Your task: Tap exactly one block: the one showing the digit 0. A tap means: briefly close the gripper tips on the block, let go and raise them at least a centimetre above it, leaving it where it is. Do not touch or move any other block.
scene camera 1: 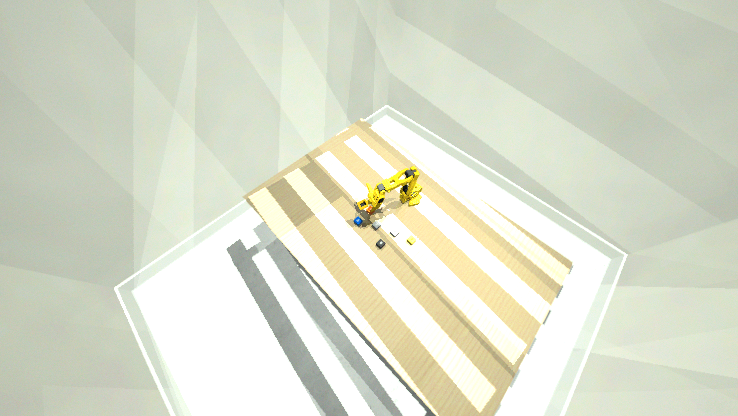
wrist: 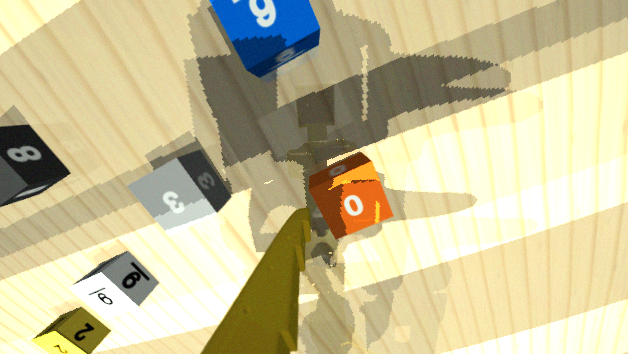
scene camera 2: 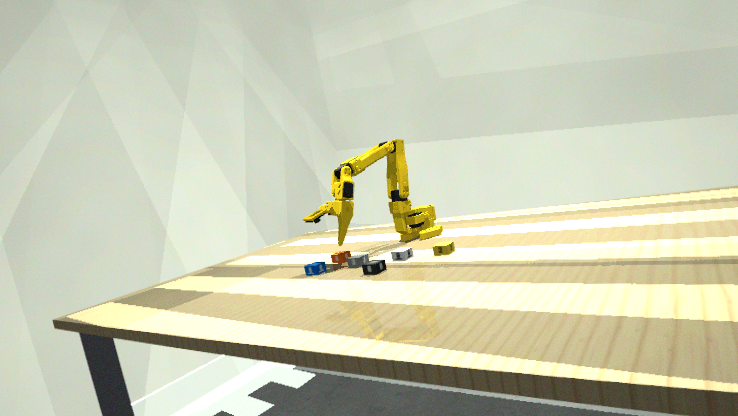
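The orange block (scene camera 1: 369, 209) (scene camera 2: 340, 256) (wrist: 352, 200) shows the digit 0 and sits on the table. My gripper (scene camera 2: 323, 232) is fully open and empty. In the wrist view its notched fixed jaw (wrist: 270, 285) shows, with its tip just left of the orange block; the moving jaw is out of that picture. In scene camera 2 the fixed jaw's tip hangs a little above the orange block, with a gap between them, and the moving jaw is swung out to the left. In scene camera 1 the arm partly hides the orange block.
A blue block (scene camera 2: 314, 268) (wrist: 280, 25) and a grey block (scene camera 2: 357, 259) (wrist: 172, 195) with a 3 lie nearest the orange one. A black block (scene camera 2: 374, 267) (wrist: 35, 165) with an 8, a white block (scene camera 2: 402, 253) (wrist: 105, 295) and a yellow block (scene camera 2: 443, 248) (wrist: 82, 327) lie farther off.
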